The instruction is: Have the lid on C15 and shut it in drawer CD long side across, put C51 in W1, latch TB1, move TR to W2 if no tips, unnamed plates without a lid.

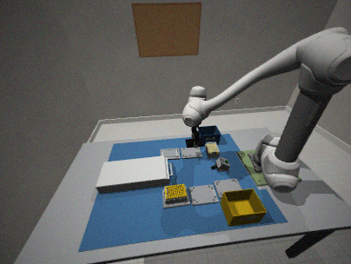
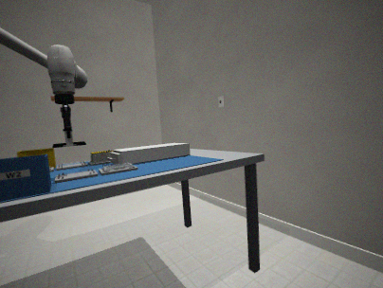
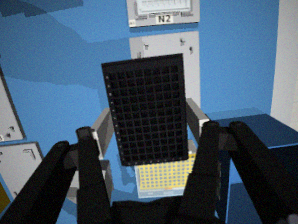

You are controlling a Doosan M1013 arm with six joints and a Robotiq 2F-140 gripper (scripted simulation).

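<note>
Right now the yellow waste bin W1 is 24 cm behind my hand, 44 cm to the left of it and 13 cm below it. From my hand the other things lie so: DONE key box: 21 cm behind, 11 cm to the left, 11 cm below; black plate: 2 cm below; blue bin W2: 14 cm behind, 20 cm to the right, 13 cm below.
</note>
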